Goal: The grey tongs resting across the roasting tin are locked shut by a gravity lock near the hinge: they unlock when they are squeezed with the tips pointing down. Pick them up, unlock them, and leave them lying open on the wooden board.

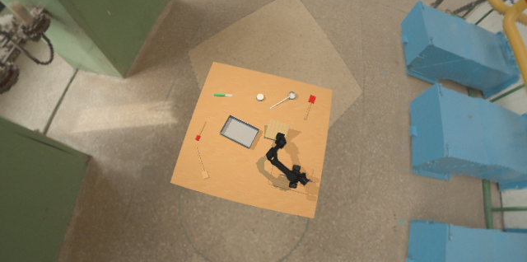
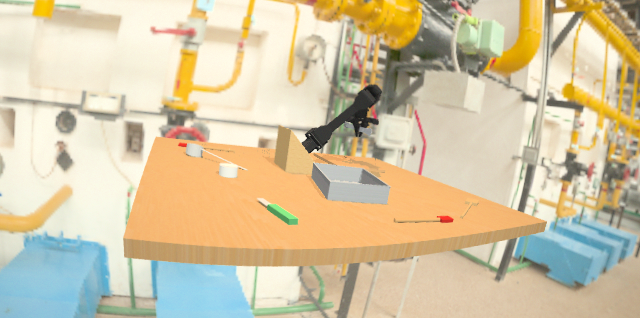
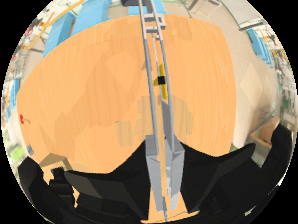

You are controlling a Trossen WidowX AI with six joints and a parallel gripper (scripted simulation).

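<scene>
The wooden board lies 130 mm below my gripper tip and 30 mm to the right of it. Round my gripper tip: grey roasting tin (560 mm ahead, 290 mm to the right, 110 mm below); then red spatula (770 mm to the right, 130 mm below, 10 mm behind).
</scene>
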